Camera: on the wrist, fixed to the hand. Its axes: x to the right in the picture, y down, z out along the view.
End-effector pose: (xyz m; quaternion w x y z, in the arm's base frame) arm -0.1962 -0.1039 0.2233 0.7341 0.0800 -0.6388 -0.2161
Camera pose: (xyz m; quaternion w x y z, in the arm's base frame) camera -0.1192 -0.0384 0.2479 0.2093 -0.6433 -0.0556 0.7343
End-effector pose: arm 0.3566 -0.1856 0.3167 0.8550 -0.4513 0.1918 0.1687
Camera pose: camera 0.3083 -0.1904 0.2246 0.1926 -0.1923 -0.4566 -0.8470
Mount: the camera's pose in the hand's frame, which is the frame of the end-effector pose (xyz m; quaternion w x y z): 0.0017 0.0848 -0.0603 0.0210 0.0079 -0.0126 -0.9997
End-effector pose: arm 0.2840 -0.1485 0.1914 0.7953 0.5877 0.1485 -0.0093
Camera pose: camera 0.2881 -0.0655 0.2540 0.0046 -0.1299 0.5805 -0.8038
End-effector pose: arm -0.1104 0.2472 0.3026 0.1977 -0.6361 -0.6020 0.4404
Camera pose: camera -0.0123 0.2489 0.2680 0.4418 0.5955 -0.6475 -0.1756
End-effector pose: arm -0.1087 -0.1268 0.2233 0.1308 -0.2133 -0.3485 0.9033
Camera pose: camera -0.0889 -0.1528 0.1245 0.9030 0.3563 -0.2151 -0.1063
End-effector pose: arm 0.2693 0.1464 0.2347 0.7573 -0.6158 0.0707 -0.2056
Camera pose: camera 0.2681 0.1045 0.1394 0.1839 0.0802 0.6253 0.7542
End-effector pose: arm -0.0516 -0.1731 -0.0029 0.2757 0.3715 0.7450 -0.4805
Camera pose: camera 0.0136 -0.0949 -0.0243 0.4681 0.7409 -0.3798 0.2963
